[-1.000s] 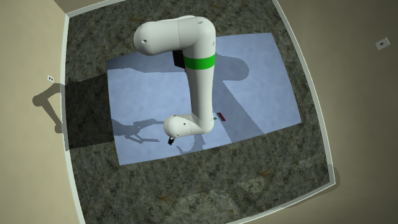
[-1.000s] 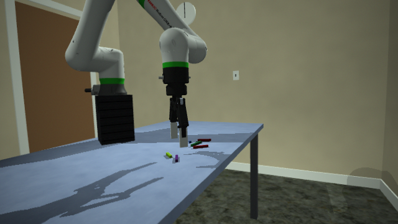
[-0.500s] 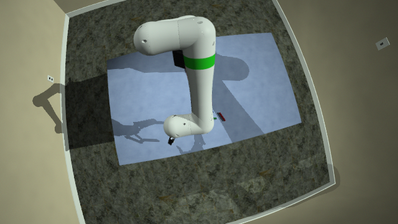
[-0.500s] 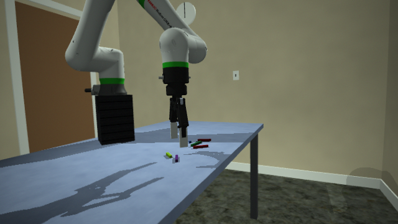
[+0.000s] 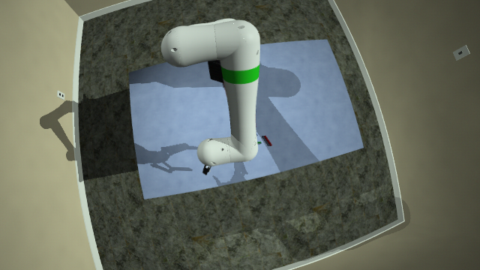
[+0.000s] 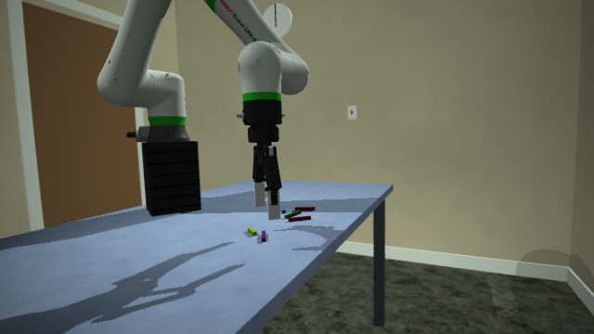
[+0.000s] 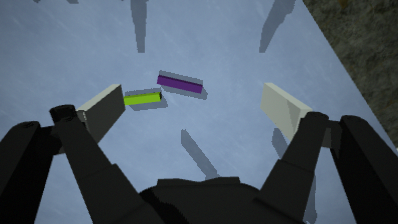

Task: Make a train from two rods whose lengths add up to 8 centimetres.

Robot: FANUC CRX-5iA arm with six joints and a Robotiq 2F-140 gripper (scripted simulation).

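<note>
Right now the blue rod is 70 mm behind my hand, 260 mm to the left of it and 70 mm below it. Also, from my hand: purple rod (20 mm behind, 10 mm to the left, 70 mm below); then green rod (30 mm behind, 240 mm to the left, 70 mm below); then lime rod (60 mm behind, 40 mm to the left, 70 mm below).
</note>
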